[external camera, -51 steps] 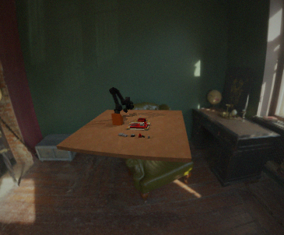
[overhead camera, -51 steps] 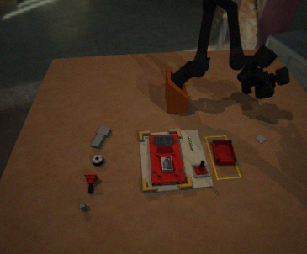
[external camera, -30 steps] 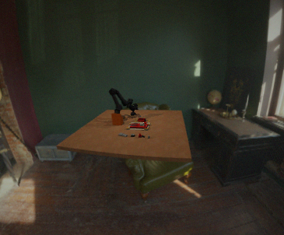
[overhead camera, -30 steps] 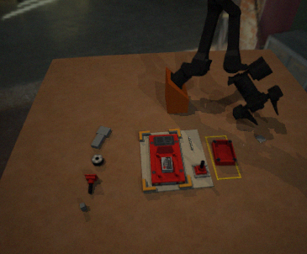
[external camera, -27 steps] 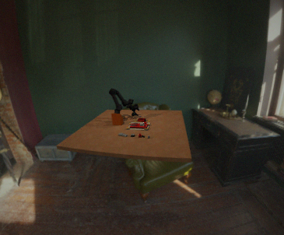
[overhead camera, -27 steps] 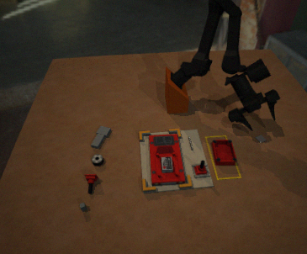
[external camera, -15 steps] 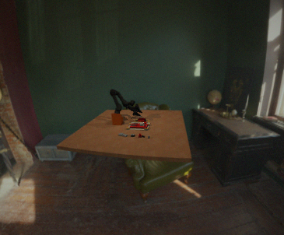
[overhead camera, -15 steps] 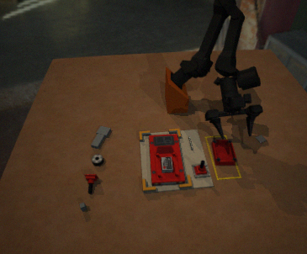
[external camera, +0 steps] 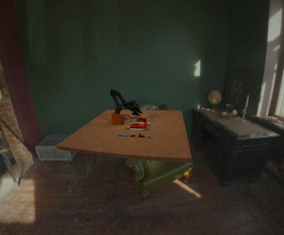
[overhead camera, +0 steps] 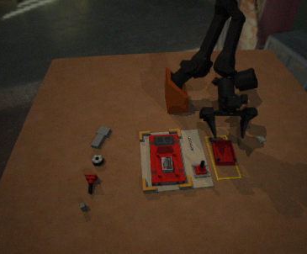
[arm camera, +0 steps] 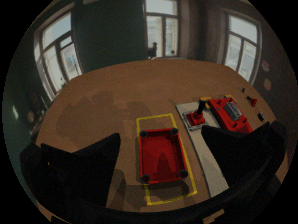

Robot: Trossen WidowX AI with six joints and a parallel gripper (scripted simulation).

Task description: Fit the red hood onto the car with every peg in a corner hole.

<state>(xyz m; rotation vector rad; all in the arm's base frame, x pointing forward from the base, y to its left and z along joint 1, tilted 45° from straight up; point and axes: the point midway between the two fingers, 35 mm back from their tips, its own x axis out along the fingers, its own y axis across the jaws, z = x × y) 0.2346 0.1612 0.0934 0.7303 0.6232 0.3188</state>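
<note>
My gripper tip is now 80 mm above the red hood. The rest, counted from my gripper tip: small grey tile: 80 mm behind, 150 mm to the left, 90 mm below; grey engine block: 80 mm ahead, 200 mm to the right, 70 mm below; wheel: 60 mm ahead, 450 mm to the right, 80 mm below.
</note>
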